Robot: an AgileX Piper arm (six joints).
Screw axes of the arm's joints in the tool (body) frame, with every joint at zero. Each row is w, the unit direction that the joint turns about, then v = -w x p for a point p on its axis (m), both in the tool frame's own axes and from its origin. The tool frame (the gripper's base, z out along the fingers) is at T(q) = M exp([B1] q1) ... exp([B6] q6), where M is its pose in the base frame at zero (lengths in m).
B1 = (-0.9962, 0, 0.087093, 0, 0.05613, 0)
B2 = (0, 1, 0, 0.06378, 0, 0.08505)
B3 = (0, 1, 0, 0.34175, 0, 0.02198)
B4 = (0, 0, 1, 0, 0, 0)
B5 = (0, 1, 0, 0.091, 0, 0)
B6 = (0, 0, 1, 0, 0, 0)
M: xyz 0.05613 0 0.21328 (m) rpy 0 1.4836 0 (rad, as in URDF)
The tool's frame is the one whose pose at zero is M.
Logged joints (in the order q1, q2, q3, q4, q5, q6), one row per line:
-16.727, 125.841, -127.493, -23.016, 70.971, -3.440
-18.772, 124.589, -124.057, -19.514, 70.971, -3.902
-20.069, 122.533, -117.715, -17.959, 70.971, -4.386
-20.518, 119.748, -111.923, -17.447, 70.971, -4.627
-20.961, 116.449, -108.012, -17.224, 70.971, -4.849
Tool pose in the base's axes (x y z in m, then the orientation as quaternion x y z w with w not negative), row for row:
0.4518, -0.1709, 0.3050, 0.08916, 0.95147, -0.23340, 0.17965
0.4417, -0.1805, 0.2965, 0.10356, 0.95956, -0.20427, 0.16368
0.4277, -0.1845, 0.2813, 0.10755, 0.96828, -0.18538, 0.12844
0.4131, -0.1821, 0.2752, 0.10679, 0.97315, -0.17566, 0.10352
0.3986, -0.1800, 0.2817, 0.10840, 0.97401, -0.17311, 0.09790
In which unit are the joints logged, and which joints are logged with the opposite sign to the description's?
The joints are logged in degrees. Opposite sign: none.
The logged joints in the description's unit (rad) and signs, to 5 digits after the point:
-0.29194, 2.19634, -2.22517, -0.40170, 1.23868, -0.06004
-0.32763, 2.17449, -2.16520, -0.34058, 1.23868, -0.06810
-0.35027, 2.13860, -2.05451, -0.31344, 1.23868, -0.07655
-0.35811, 2.09000, -1.95342, -0.30451, 1.23868, -0.08076
-0.36584, 2.03242, -1.88517, -0.30062, 1.23868, -0.08463

